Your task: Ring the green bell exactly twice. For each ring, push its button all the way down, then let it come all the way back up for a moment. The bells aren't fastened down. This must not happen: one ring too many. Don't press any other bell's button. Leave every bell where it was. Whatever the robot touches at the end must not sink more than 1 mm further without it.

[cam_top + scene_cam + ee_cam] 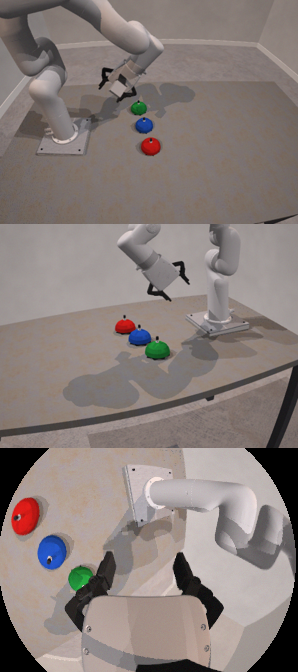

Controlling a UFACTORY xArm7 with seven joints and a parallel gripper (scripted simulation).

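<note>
Right now my hand is 150 mm above the green bell, 130 mm short of it and 70 mm to the right of it. Round my hand: red bell: 170 mm to the right, 150 mm below, 130 mm ahead; then blue bell: 150 mm below, 130 mm ahead, 50 mm to the right.
</note>
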